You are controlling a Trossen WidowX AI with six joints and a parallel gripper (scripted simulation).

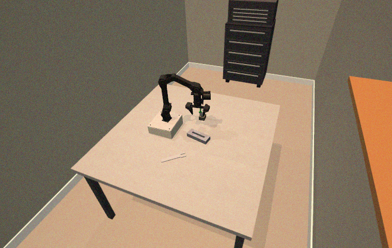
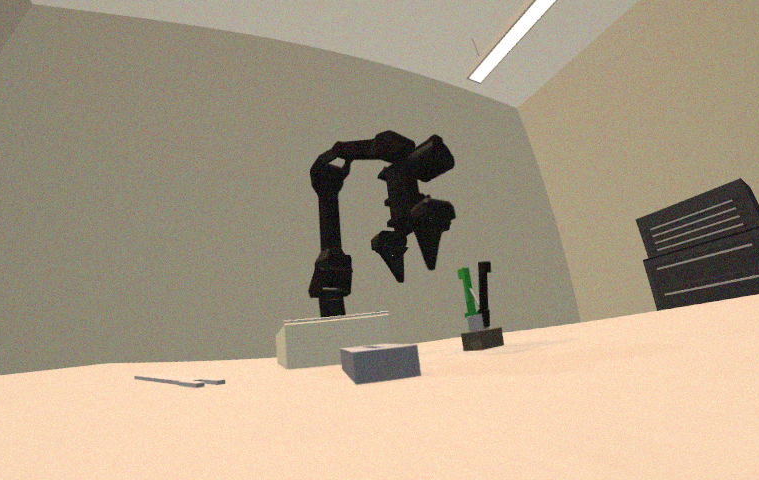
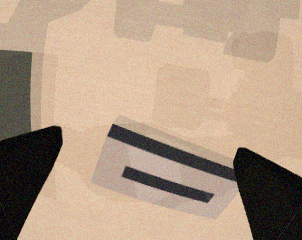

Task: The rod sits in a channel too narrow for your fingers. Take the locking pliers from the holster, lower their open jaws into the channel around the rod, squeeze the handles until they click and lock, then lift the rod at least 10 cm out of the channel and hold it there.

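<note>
Right now the grey release lever is 30 mm behind my gripper tip, 140 mm to the left of it and 40 mm below it. Round my gripper tip: orange rod 50 mm ahead, 100 mm to the right, 130 mm below; then black handle 10 mm behind, 140 mm to the left, 40 mm below; then grey channel block 50 mm ahead, 100 mm to the right, 120 mm below.
</note>
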